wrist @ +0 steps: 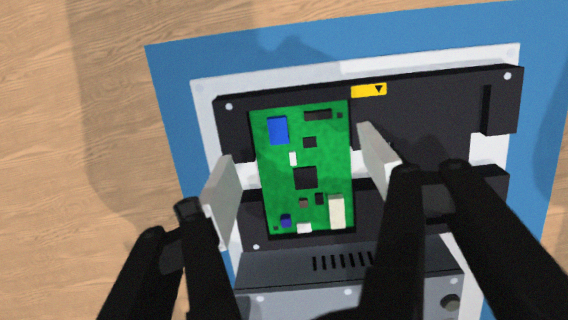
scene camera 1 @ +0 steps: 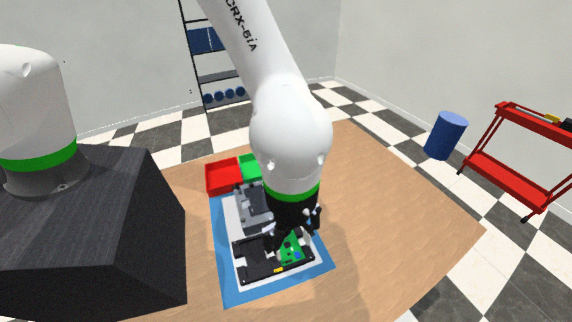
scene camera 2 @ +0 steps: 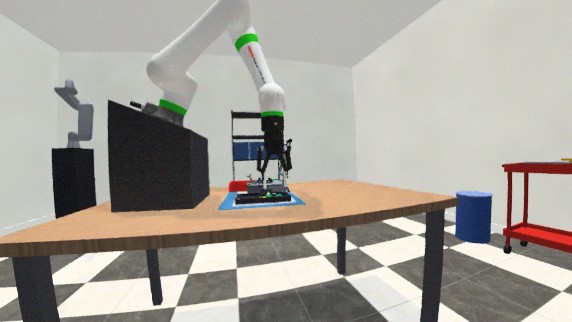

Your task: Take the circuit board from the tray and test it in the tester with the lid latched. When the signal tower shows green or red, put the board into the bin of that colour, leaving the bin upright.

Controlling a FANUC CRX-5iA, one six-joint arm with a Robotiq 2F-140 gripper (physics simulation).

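Places are measured from the arm's base along level axes (x up, y ahead, z left), in metres.
Pixels of known places: gripper, fingertip midpoint: (wrist: 297,158) (scene camera 1: 292,248) (scene camera 2: 275,187); arm's base at its link origin: (scene camera 1: 52,174).
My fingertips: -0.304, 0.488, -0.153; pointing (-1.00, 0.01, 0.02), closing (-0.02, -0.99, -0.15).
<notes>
For each thing: its top centre in the pictures, then the offset to it from my fingertips, as dx, dy, dz. "spot": a spot on its surface instead. Level surfaces: height alone.
- green circuit board at its top centre: (wrist: 305,176) (scene camera 1: 287,245) (scene camera 2: 274,194) -0.032, -0.004, +0.029
- black tray at a spot on its surface: (wrist: 425,105) (scene camera 1: 261,270) spot: -0.041, -0.097, -0.016
- grey tester at a spot on its surface: (scene camera 1: 256,228) spot: -0.023, -0.079, +0.109
- red bin at its top centre: (scene camera 1: 222,172) (scene camera 2: 242,182) -0.012, -0.157, +0.396
- green bin at its top centre: (scene camera 1: 257,163) -0.012, -0.007, +0.399
- blue mat at its surface level: dx -0.057
The green circuit board (scene camera 1: 296,247) (scene camera 2: 274,195) (wrist: 327,155) lies in one pocket of the black tray (scene camera 1: 255,265) (scene camera 2: 245,199) (wrist: 425,105); the pocket beside it is empty. My gripper (scene camera 1: 292,243) (scene camera 2: 275,188) (wrist: 297,158) is open and empty, pointing down, with one pale finger pad on each side of the board and gaps to it in the wrist view. The grey tester (scene camera 1: 256,228) (scene camera 2: 267,187) (wrist: 400,295) stands beside the tray. The arm hides much of it. I cannot make out the lid's state or any signal tower light.
The red bin (scene camera 1: 221,176) (scene camera 2: 238,186) and the green bin (scene camera 1: 250,169) stand upright behind the tester; the arm partly covers the green one. Tray and tester are on a white plate on a blue mat (scene camera 1: 227,296) (wrist: 170,90). The black robot pedestal (scene camera 1: 150,235) (scene camera 2: 155,170) stands left.
</notes>
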